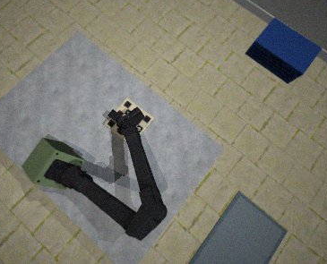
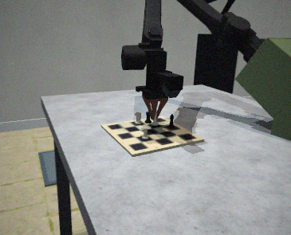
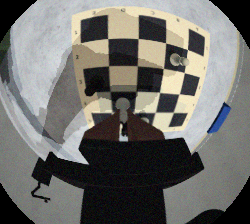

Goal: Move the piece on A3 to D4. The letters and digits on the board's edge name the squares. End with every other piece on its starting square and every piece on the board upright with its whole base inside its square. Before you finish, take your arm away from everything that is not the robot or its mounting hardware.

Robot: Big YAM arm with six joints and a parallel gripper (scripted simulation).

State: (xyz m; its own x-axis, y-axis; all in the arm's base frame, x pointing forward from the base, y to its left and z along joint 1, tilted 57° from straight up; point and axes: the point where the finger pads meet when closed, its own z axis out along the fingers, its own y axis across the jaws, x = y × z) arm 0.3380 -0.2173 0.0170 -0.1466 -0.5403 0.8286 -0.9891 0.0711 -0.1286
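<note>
Now: hand 4 cm short of the chessboard, 4 cm to the right of it and 3 cm above it. The rest, counted from my hand: white pawn: 8 cm ahead, 7 cm to the left, 1 cm below.
</note>
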